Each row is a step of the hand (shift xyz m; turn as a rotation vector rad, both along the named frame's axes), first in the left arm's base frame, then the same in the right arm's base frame.
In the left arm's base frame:
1: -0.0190 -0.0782 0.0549 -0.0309 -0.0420 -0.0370
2: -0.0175 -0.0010 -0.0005 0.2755 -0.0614 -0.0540
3: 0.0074 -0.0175 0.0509 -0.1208 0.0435 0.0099
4: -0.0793 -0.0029 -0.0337 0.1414 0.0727 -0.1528
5: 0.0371 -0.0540 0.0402 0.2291 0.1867 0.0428
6: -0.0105 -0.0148 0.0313 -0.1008 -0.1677 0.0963
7: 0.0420 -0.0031 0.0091 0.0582 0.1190 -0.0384
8: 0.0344 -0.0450 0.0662 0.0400 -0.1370 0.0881
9: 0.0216 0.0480 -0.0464 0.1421 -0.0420 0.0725
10: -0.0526 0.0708 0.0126 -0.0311 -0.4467 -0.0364
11: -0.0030 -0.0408 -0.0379 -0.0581 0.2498 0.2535
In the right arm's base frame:
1: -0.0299 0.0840 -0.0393 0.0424 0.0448 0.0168
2: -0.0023 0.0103 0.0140 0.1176 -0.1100 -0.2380
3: -0.0407 0.0192 -0.0305 -0.0440 0.0322 0.1167
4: 0.0186 0.0399 0.0741 0.1442 -0.1636 -0.0327
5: -0.0140 0.0309 -0.0690 -0.0590 -0.2707 -0.1114
6: -0.0264 0.0233 -0.0084 -0.0545 0.2093 -0.0283
7: -0.0002 -0.0189 -0.0387 0.0084 -0.1360 0.0216
8: -0.0416 0.0296 -0.0706 -0.0320 0.1056 -0.1263
9: 0.0319 -0.0592 0.0200 -0.0297 -0.0307 -0.1593
10: -0.0432 -0.0270 0.0731 0.1694 0.3763 -0.1776
11: 0.0477 0.0284 -0.0052 -0.3254 -0.1284 0.0877

